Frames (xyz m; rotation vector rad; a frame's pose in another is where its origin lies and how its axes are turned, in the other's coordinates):
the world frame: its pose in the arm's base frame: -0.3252 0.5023 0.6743 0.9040 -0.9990 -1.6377
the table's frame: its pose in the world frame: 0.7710 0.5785 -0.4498 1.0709 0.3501 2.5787
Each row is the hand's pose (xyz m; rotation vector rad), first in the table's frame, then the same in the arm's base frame.
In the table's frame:
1: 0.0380 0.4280 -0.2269 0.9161 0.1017 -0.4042
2: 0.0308 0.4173 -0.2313 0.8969 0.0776 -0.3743
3: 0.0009 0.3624 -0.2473 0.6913 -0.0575 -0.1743
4: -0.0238 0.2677 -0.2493 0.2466 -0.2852 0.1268
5: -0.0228 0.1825 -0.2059 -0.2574 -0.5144 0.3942
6: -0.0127 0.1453 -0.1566 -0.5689 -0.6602 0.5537
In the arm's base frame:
1: 0.0078 -0.0915 0.6211 0.7047 -0.6032 1.3696
2: 0.0194 -0.0985 0.6224 0.6909 -0.6394 1.3931
3: 0.0719 -0.1335 0.6356 0.5244 -0.9237 1.5036
4: 0.1356 -0.1901 0.6837 0.1645 -1.4705 1.5610
5: 0.1520 -0.2513 0.7554 -0.2618 -2.0388 1.4611
6: 0.1334 -0.2889 0.8018 -0.5426 -2.3750 1.3370

